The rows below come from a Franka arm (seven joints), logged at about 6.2 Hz.
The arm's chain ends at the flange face. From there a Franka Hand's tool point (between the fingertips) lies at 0.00 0.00 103.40 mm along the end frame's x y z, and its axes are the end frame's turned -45 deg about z.
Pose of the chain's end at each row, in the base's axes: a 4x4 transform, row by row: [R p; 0 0 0 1], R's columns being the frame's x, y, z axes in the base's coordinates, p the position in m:
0.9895, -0.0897, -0.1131, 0.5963; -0.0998, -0.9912, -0.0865, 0.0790; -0.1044, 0.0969, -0.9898, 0.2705; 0, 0, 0, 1
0.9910, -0.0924, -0.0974, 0.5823; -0.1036, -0.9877, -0.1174, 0.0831; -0.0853, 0.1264, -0.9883, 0.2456; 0, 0, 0, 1
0.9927, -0.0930, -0.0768, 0.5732; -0.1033, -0.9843, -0.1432, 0.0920; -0.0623, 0.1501, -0.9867, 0.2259; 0, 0, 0, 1
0.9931, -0.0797, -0.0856, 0.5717; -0.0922, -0.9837, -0.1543, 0.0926; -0.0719, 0.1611, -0.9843, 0.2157; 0, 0, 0, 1
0.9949, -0.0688, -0.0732, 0.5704; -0.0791, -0.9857, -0.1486, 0.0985; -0.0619, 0.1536, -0.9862, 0.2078; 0, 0, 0, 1
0.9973, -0.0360, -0.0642, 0.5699; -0.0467, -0.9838, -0.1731, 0.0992; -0.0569, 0.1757, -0.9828, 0.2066; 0, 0, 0, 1
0.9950, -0.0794, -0.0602, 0.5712; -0.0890, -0.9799, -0.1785, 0.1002; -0.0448, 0.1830, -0.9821, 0.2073; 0, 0, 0, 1
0.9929, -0.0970, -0.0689, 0.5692; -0.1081, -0.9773, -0.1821, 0.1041; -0.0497, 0.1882, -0.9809, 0.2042; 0, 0, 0, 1
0.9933, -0.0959, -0.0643, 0.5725; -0.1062, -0.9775, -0.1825, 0.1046; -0.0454, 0.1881, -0.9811, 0.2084; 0, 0, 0, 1
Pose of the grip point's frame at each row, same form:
0.7631, 0.6363, -0.1131, 0.5846; 0.6303, -0.7715, -0.0865, 0.0701; -0.1423, -0.0053, -0.9898, 0.1682; 0, 0, 0, 1
0.7661, 0.6354, -0.0974, 0.5722; 0.6252, -0.7717, -0.1174, 0.0710; -0.1497, 0.0291, -0.9883, 0.1434; 0, 0, 0, 1
0.7677, 0.6362, -0.0768, 0.5653; 0.6230, -0.7690, -0.1432, 0.0772; -0.1502, 0.0621, -0.9867, 0.1239; 0, 0, 0, 1
0.7586, 0.6459, -0.0856, 0.5628; 0.6304, -0.7608, -0.1543, 0.0766; -0.1648, 0.0631, -0.9843, 0.1139; 0, 0, 0, 1
0.7521, 0.6549, -0.0732, 0.5628; 0.6411, -0.7529, -0.1486, 0.0831; -0.1524, 0.0648, -0.9862, 0.1058; 0, 0, 0, 1
0.7307, 0.6797, -0.0642, 0.5633; 0.6626, -0.7287, -0.1731, 0.0813; -0.1645, 0.0840, -0.9828, 0.1050; 0, 0, 0, 1
0.7597, 0.6474, -0.0602, 0.5650; 0.6300, -0.7558, -0.1785, 0.0817; -0.1611, 0.0977, -0.9821, 0.1058; 0, 0, 0, 1
0.7707, 0.6335, -0.0689, 0.5621; 0.6146, -0.7675, -0.1821, 0.0853; -0.1682, 0.0979, -0.9809, 0.1028; 0, 0, 0, 1
0.7702, 0.6346, -0.0643, 0.5659; 0.6161, -0.7663, -0.1825, 0.0857; -0.1651, 0.1009, -0.9811, 0.1070; 0, 0, 0, 1

